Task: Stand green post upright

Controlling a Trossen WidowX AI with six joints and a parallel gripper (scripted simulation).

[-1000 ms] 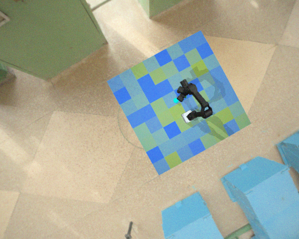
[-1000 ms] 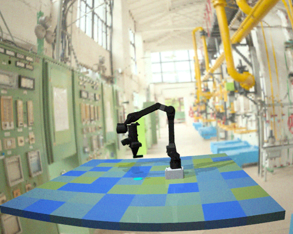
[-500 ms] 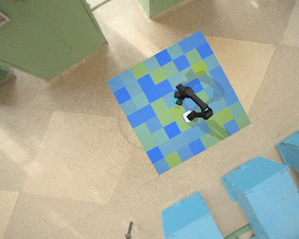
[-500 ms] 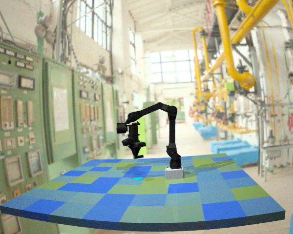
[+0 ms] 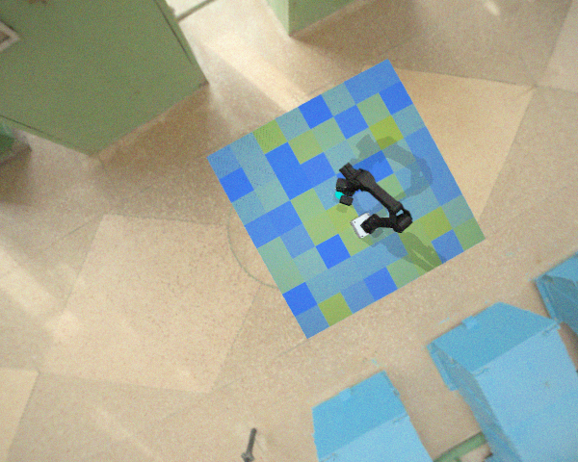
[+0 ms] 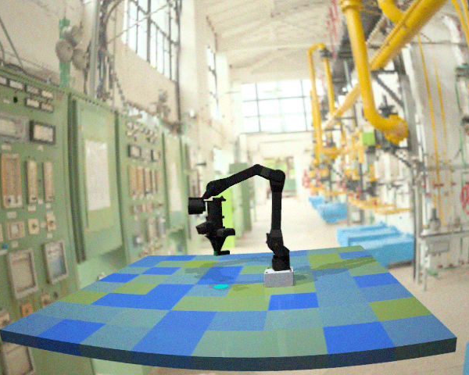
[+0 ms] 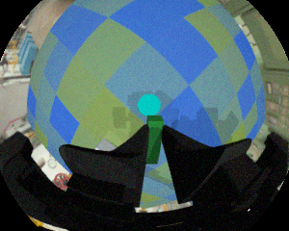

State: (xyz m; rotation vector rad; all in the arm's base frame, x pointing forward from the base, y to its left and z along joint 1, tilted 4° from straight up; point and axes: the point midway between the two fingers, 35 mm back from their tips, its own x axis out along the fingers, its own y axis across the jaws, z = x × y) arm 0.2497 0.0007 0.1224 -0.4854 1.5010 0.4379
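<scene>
Right now my gripper tip is 140 mm above the cyan circle. From my gripper tip the other things lie so: green post 20 mm behind, 10 mm to the right.
</scene>
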